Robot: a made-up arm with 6 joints.
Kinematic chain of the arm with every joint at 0, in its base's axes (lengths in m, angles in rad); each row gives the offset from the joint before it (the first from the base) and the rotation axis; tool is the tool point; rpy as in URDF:
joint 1: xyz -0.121 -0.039 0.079 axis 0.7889 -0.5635 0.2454
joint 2: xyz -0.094 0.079 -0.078 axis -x
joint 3: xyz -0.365 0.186 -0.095 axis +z
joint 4: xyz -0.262 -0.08 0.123 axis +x
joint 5: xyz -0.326 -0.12 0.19 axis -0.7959 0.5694 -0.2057
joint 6: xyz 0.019 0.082 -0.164 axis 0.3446 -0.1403 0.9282
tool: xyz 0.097 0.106 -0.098 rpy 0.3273 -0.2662 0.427
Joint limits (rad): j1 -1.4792..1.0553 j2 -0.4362..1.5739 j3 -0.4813..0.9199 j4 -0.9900..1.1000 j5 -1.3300..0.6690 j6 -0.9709..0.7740
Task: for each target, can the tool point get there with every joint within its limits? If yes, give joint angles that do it. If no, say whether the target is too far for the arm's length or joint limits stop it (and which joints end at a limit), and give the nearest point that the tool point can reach.
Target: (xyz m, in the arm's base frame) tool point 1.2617 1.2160 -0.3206
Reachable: no: too far | nearest point -0.1983 0.7333 0.1554 | short by 1.610 m
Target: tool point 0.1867 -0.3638 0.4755
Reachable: no: joint limits stop it (at a limit: joint 3, joint 4, joint 5) | nearest point -0.4816 0.0003 0.5922 | short by 0.770 m
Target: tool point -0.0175 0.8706 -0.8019
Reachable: no: joint limits stop it (at a limit: joint 1, joint 2, joint 3, joint 4, joint 5) | nearest point -0.5087 0.6373 -0.6997 | short by 0.553 m
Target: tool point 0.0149 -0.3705 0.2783
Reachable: no: joint limits stop it (at a limit: joint 3, joint 4, joint 5) | nearest point -0.6196 -0.2832 0.3261 | short by 0.642 m
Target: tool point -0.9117 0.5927 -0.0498
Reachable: yes | joints -1.2820 0.6563 -0.3061 0.3048 -0.6268 0.1329
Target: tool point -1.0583 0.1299 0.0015
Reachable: yes | joints -0.1499 0.0374 -0.0649 -0.5650 0.1167 -0.3503
